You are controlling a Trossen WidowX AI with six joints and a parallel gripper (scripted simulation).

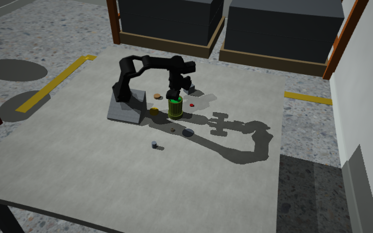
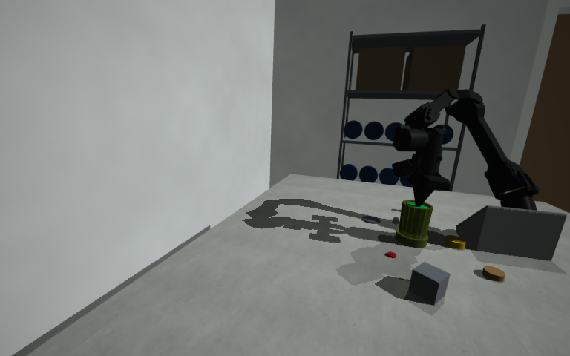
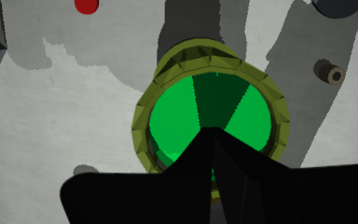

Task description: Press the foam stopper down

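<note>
The green foam stopper is 50 mm below my hand. From my hand the other things lie so: yellow ring 130 mm below, 120 mm behind, 10 mm to the right; then tiny brown piece 140 mm below, 130 mm to the right, 20 mm ahead; then red disc 140 mm below, 110 mm to the left, 70 mm ahead.
</note>
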